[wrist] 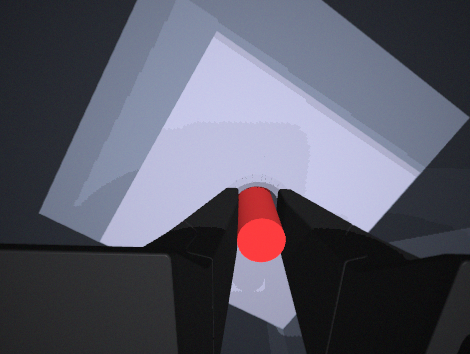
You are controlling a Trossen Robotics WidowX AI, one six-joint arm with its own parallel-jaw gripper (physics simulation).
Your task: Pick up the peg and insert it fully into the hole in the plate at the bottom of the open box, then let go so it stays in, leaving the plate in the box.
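Places are measured from the arm's base along level axes (x ahead, y left, z up), in millimetres.
Pixels of known places: gripper, fingertip midpoint: (257, 201).
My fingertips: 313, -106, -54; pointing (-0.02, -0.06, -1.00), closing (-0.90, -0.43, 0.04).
Ahead of a thing's pixels: the offset from my fingertips to its top centre, as dx, dy, dz. "spot": to the spot under its first point.
A red round peg {-3, +6, +21} (261, 227) stands with its top end toward the camera, at the lower middle of the wrist view. My gripper (257, 201) is shut on the peg, one black finger on each side of it. A pale lavender plate {-4, +7, -7} (215, 90) lies turned at an angle at the bottom of the open box {spot: -57, -62, -60} (400, 95). The rim of a round hole {spot: +0, -3, -9} (257, 184) shows as a grey arc right behind the peg, between the fingertips. The peg's lower end is at the hole, but the peg and fingers hide most of it, so how deep it sits cannot be told.
The bluish-grey walls of the box rise around the plate at the left, top and right. The gripper's fingers reach over the near part of the plate. A dark surface {spot: +81, +0, -13} (45, 90) lies outside the box. Shadows fall across the plate and the left wall.
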